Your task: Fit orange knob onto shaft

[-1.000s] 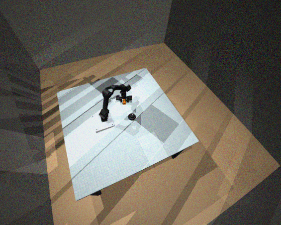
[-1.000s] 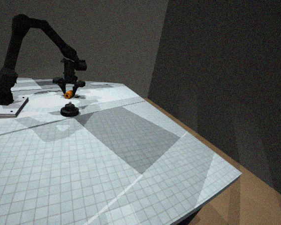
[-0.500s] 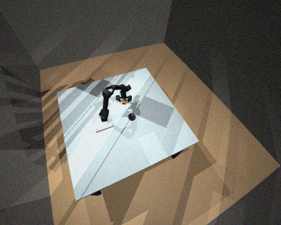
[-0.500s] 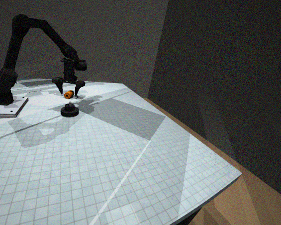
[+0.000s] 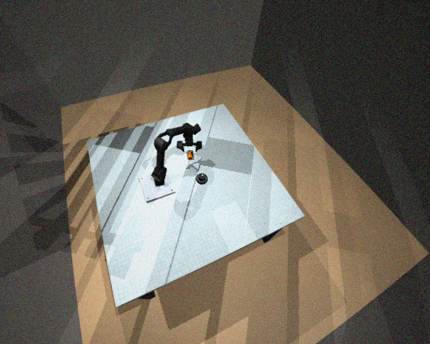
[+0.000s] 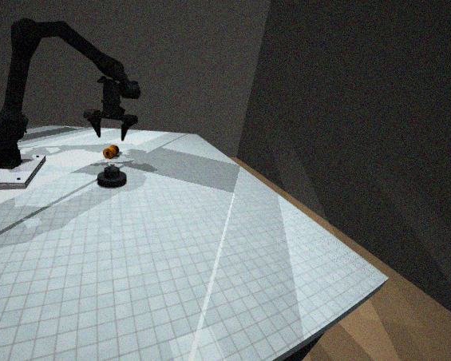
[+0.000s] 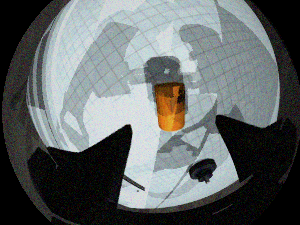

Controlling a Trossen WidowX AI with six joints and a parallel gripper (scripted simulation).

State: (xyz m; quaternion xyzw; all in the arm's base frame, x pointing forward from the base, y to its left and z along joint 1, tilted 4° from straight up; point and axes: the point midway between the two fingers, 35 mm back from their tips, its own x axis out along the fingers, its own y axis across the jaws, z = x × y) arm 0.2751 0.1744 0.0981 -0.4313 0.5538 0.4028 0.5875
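Right now my gripper tip is 1 cm short of the orange knob, 1 cm to the right of it and 5 cm above it. From my gripper tip the other things lie so: dark round pedestal 3 cm ahead, 23 cm to the right, 4 cm below.
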